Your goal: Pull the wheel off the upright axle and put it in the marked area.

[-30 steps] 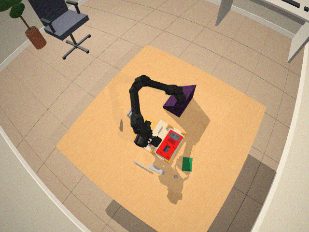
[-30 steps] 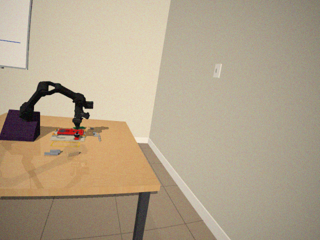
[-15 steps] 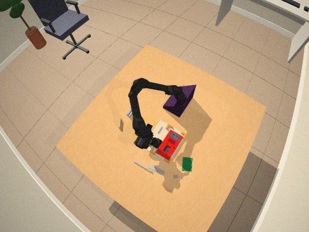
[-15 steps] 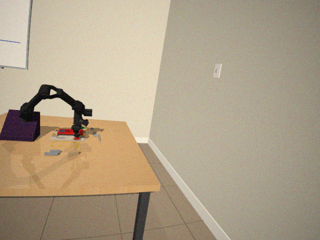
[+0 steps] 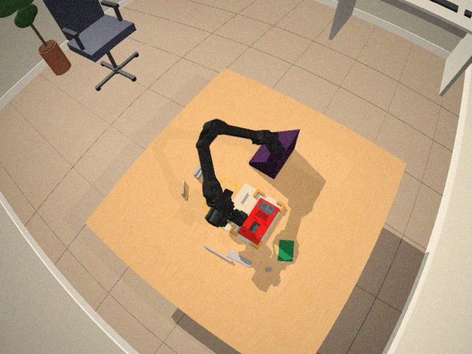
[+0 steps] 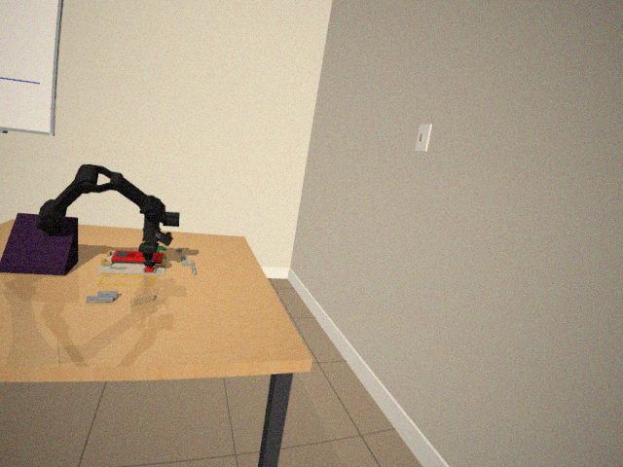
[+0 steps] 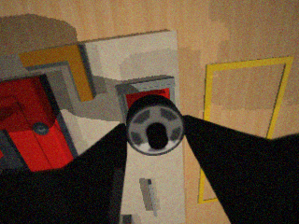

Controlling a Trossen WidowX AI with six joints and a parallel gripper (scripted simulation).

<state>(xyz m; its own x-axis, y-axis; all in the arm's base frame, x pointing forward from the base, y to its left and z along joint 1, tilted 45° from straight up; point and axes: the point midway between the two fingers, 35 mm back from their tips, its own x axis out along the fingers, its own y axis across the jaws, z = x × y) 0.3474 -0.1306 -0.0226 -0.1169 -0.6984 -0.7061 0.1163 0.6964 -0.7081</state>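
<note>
The beige baseplate lies 100 mm to the left of my gripper tip, 50 mm behind it and 30 mm below it. From my gripper tip the other things lie so: green card: 310 mm to the left, 40 mm below, 20 mm ahead.
</note>
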